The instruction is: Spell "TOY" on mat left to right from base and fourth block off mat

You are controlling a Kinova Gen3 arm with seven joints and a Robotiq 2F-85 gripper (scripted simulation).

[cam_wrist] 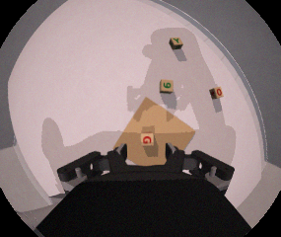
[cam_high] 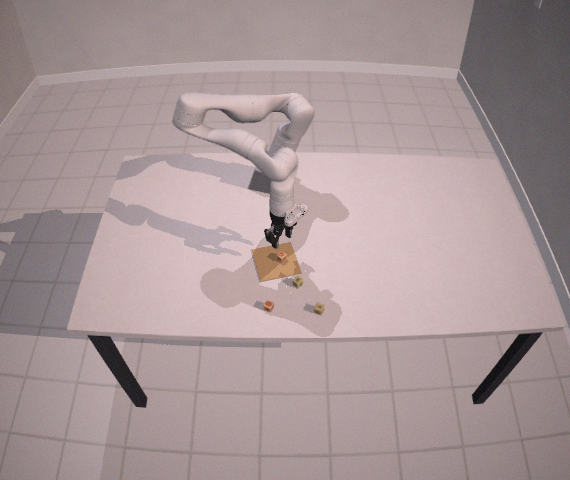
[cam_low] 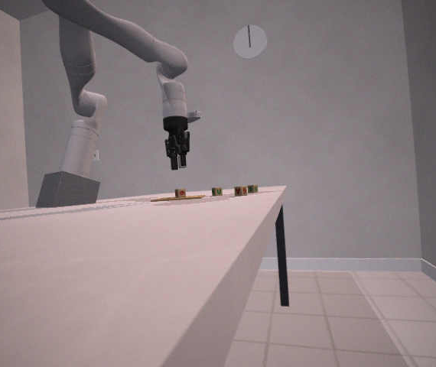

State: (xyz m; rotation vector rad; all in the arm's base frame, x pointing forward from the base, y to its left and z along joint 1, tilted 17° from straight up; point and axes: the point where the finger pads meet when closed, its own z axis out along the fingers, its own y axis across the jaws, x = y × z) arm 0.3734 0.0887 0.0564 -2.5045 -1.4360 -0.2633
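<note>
My gripper is now 10 mm short of the mat, 20 mm to the left of it and 100 mm above it.
</note>
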